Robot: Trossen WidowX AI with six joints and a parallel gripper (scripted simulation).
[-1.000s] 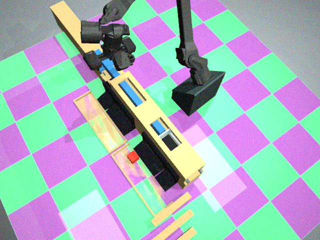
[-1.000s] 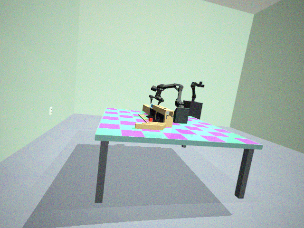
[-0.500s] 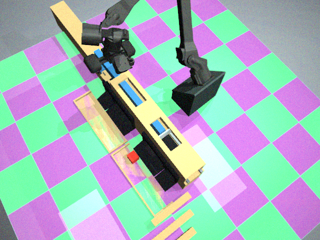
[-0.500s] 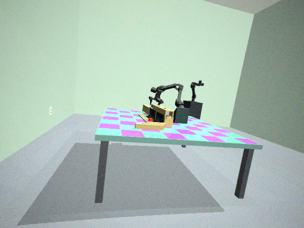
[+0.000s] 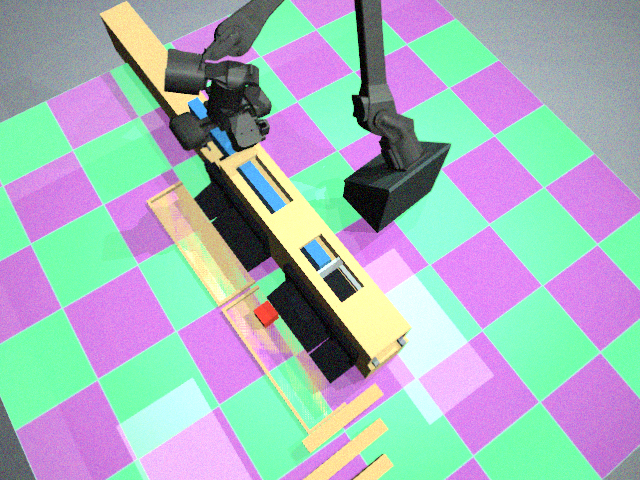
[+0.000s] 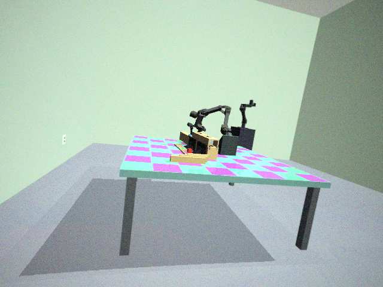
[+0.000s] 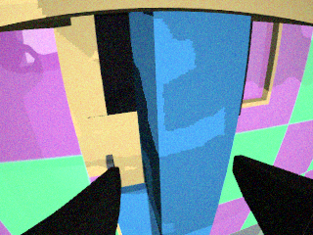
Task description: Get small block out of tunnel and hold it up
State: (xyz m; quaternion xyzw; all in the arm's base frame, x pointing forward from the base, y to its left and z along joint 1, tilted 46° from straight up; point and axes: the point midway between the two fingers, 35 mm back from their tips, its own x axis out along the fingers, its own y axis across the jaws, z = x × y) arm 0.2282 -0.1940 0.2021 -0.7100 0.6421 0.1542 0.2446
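Right now my gripper tip is 50 mm to the right of the tan covered tunnel, 50 mm above it and 20 mm short of it. Also, from my gripper tip: small red block (310 mm to the left, 140 mm ahead, 100 mm below).
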